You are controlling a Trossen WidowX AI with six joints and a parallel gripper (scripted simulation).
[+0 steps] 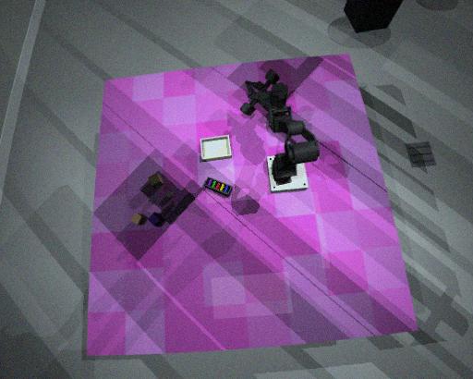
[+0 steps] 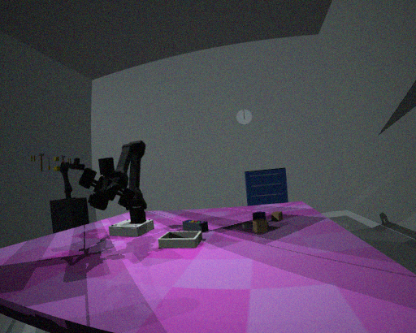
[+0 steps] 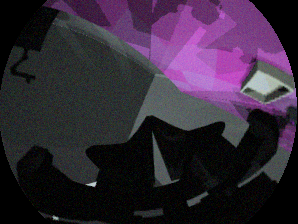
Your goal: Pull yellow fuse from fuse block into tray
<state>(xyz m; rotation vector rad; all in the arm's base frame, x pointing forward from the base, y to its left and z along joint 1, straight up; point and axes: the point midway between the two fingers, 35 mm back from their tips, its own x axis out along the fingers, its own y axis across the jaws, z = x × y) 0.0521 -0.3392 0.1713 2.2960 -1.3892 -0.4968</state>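
Right now the yellow fuse is 19 cm ahead of my gripper tip, 36 cm to the left of it and 18 cm below it. Round my gripper tip: white tray (18 cm ahead, 16 cm to the left, 21 cm below).
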